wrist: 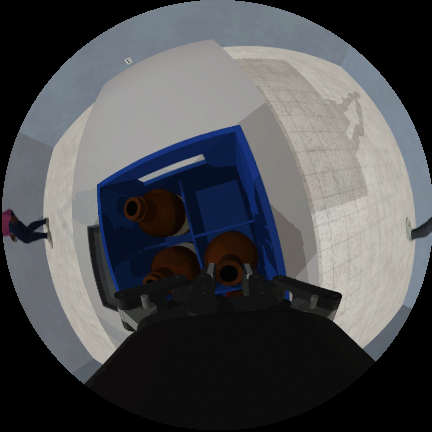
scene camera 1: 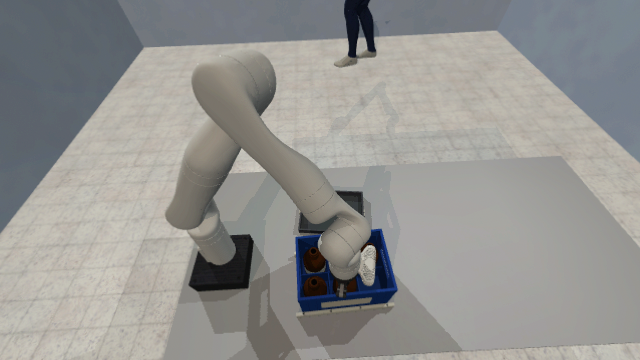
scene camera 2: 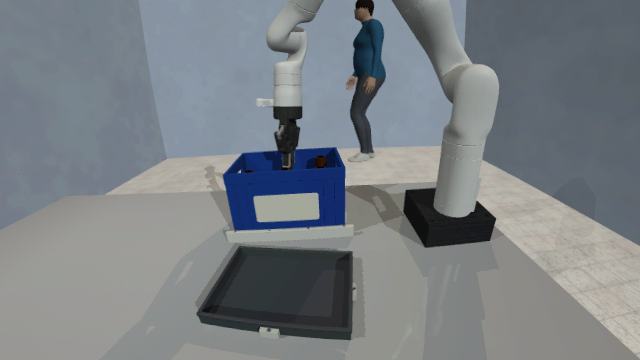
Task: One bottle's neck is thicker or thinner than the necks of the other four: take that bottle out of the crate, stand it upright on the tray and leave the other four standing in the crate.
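Frame: origin at the arm's base, x ahead, y left, z up, level; millimetres.
Seen in the pictures: gripper, between the fingertips: (wrist: 228,271) (scene camera 2: 288,165); arm's base, origin of its link: (scene camera 1: 222,252) (scene camera 2: 451,207).
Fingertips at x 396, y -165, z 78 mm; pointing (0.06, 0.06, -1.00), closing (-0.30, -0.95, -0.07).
Observation:
Pixels of each thing's top centre, then the offset from my fingertips to it. "spot": a spot on its surface instead.
- blue crate, centre of its top: (wrist: 181,287) (scene camera 2: 286,159) (scene camera 1: 343,261) 2 mm ahead, 41 mm left, 31 mm up
- brown bottle, centre of its top: (wrist: 228,273) (scene camera 1: 345,278) 4 mm ahead, 2 mm right, 19 mm up
- neck, a spot on its surface: (scene camera 2: 320,161) spot: 86 mm back, 11 mm left, 10 mm up
- dark tray, centre of its top: (scene camera 2: 282,280) (wrist: 110,272) (scene camera 1: 331,209) 10 mm ahead, 309 mm left, 118 mm down
- crate cell, a spot on its surface: (wrist: 219,205) spot: 90 mm ahead, 2 mm right, 136 mm down
A blue crate (scene camera 1: 346,302) (scene camera 2: 241,196) (wrist: 257,177) stands on the grey table and holds brown bottles upright in its cells. My gripper (scene camera 1: 341,291) (scene camera 2: 286,163) (wrist: 228,271) reaches down into the crate. Its fingers are shut on the neck of one brown bottle (wrist: 231,250) (scene camera 1: 350,285) in a middle cell. That bottle stands in its cell. Other bottles (scene camera 1: 314,259) (wrist: 157,211) (wrist: 174,259) stand in the neighbouring cells, and one neck (scene camera 2: 320,161) shows above the crate's rim. The arm hides part of the crate in scene camera 1. The dark tray (scene camera 1: 358,193) (scene camera 2: 277,330) (wrist: 95,261) lies empty right beside the crate.
The robot's black base (scene camera 1: 223,268) (scene camera 2: 447,221) stands on the table near the crate. One crate cell (wrist: 219,205) is empty. A person (scene camera 1: 358,26) (scene camera 2: 366,89) walks on the tiled floor beyond the table.

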